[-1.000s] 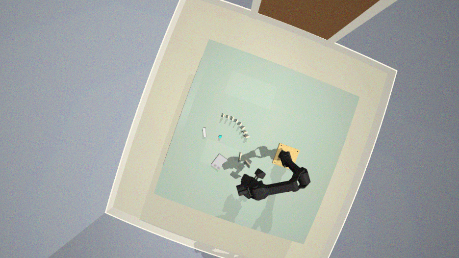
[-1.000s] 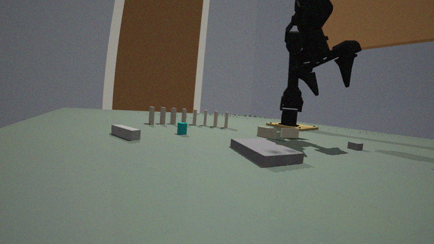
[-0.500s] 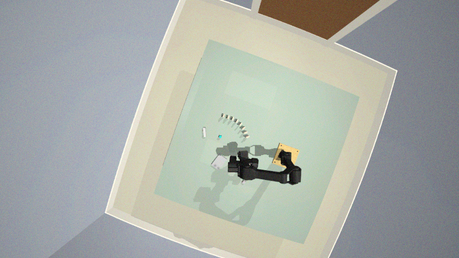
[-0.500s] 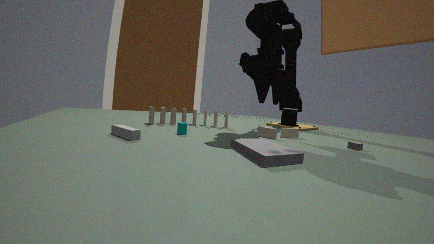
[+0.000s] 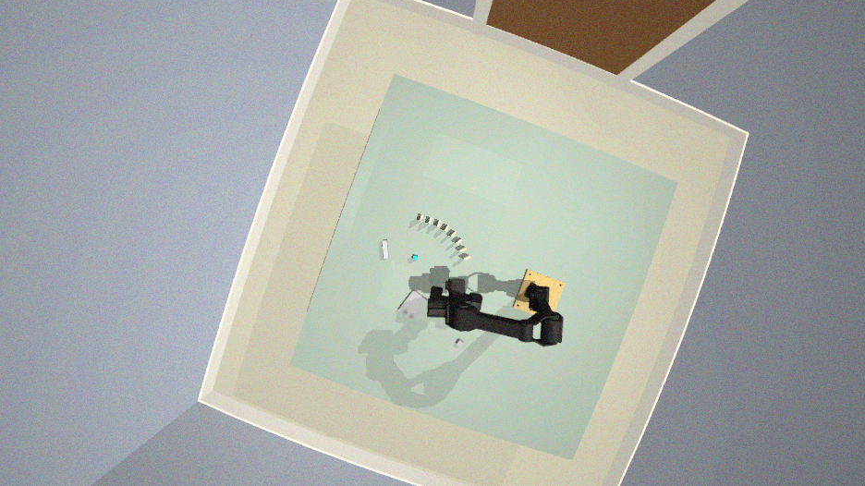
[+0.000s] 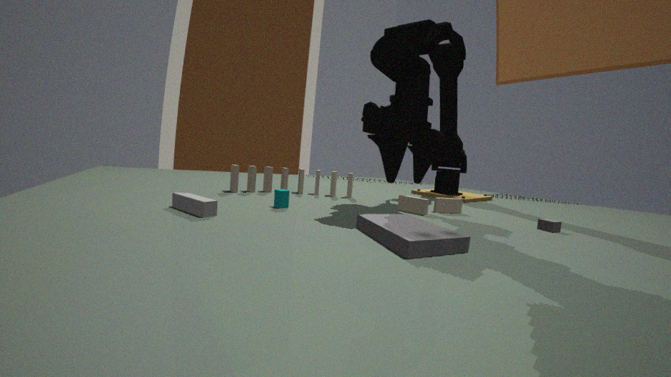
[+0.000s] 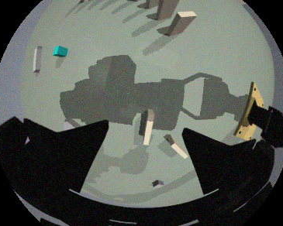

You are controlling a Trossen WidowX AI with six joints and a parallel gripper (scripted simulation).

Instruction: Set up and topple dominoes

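My gripper tip is now 200 mm short of the teal cube, 40 mm to the left of it and 30 mm above it. From my gripper tip the other things lie so: flat grey slab: 130 mm to the left, 110 mm ahead, 40 mm below; then grey bar: 320 mm ahead, 40 mm below, 10 mm to the right; then small grey block: 180 mm to the left, 130 mm behind, 40 mm below.
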